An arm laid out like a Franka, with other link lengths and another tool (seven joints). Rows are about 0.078 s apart.
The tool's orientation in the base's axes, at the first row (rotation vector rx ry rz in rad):
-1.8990 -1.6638 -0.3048
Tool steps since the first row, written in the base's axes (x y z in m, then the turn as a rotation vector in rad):
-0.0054 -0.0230 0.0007 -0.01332 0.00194 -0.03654
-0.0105 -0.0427 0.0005 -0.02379 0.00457 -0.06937
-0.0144 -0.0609 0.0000 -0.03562 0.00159 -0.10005
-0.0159 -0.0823 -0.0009 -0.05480 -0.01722 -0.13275
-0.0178 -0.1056 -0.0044 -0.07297 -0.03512 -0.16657
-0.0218 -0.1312 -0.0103 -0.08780 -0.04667 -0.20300
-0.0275 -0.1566 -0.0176 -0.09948 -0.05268 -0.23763
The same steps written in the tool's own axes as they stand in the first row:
-0.0196 -0.0044 -0.0124 -0.02040 -0.00273 0.03306
-0.0370 -0.0083 -0.0223 -0.03771 -0.00378 0.06295
-0.0530 -0.0111 -0.0314 -0.05876 -0.00649 0.08824
-0.0714 -0.0113 -0.0424 -0.09536 -0.01498 0.10773
-0.0928 -0.0112 -0.0524 -0.13160 -0.02224 0.12841
-0.1179 -0.0122 -0.0613 -0.16336 -0.02585 0.15409
-0.1438 -0.0145 -0.0686 -0.18898 -0.02718 0.18080

